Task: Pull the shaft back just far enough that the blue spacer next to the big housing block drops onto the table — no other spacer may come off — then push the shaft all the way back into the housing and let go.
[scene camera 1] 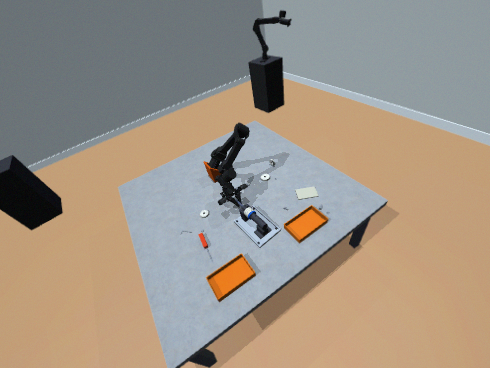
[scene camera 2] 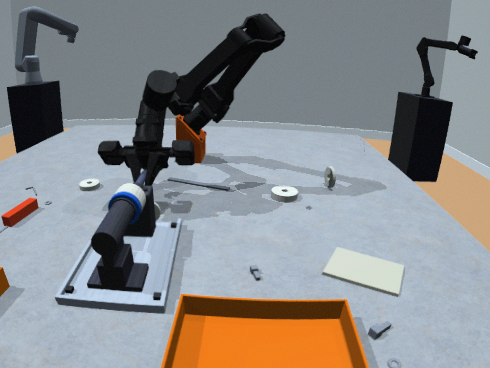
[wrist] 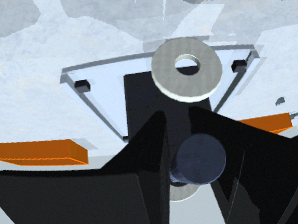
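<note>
You'd see my gripper (scene camera 2: 141,193) here, and my gripper is in the wrist view as well (wrist: 176,117). There's a cream plate (scene camera 2: 376,274), but in the wrist view the plate is out of frame. I can also see an orange tray (scene camera 2: 202,324), and scene camera 1 shows the tray too (scene camera 1: 306,223).
</note>
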